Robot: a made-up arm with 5 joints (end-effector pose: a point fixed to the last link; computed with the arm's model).
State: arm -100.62 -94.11 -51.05 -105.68 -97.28
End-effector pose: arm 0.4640 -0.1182 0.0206 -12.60 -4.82 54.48
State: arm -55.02 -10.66 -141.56 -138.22 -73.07
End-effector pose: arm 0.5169 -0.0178 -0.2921 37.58 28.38 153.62
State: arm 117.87 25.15 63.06 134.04 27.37
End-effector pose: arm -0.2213 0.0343 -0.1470 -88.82 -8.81 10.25
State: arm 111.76 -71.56 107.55 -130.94 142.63
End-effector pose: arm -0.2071 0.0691 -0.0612 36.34 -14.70 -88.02
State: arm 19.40 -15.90 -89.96 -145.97 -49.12
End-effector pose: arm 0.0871 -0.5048 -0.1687 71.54 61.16 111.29
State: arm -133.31 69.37 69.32 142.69 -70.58
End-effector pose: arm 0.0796 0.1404 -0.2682 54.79 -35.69 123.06
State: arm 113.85 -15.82 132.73 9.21 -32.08
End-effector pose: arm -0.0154 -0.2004 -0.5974 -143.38 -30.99 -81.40
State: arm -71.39 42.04 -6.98 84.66 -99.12
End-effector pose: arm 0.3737 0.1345 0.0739 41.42 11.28 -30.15
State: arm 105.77 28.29 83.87 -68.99 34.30
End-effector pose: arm -0.0309 -0.3907 -0.3252 -125.26 44.93 160.69
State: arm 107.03 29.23 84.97 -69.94 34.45
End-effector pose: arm -0.0398 -0.3867 -0.3386 -126.64 43.56 158.10
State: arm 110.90 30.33 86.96 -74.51 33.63
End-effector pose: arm -0.0758 -0.3755 -0.3619 -127.49 38.78 151.07
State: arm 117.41 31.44 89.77 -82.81 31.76
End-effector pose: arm -0.1374 -0.3478 -0.3906 -126.88 30.50 140.16
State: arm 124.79 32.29 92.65 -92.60 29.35
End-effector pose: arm -0.2024 -0.3018 -0.4138 -124.74 21.02 128.17
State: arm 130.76 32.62 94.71 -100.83 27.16
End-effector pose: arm -0.2487 -0.2544 -0.4249 -122.08 13.45 118.31
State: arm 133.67 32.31 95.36 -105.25 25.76
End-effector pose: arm -0.2702 -0.2284 -0.4247 -120.15 9.82 113.13
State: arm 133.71 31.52 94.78 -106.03 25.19
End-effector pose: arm -0.2743 -0.2280 -0.4178 -119.33 9.74 112.55
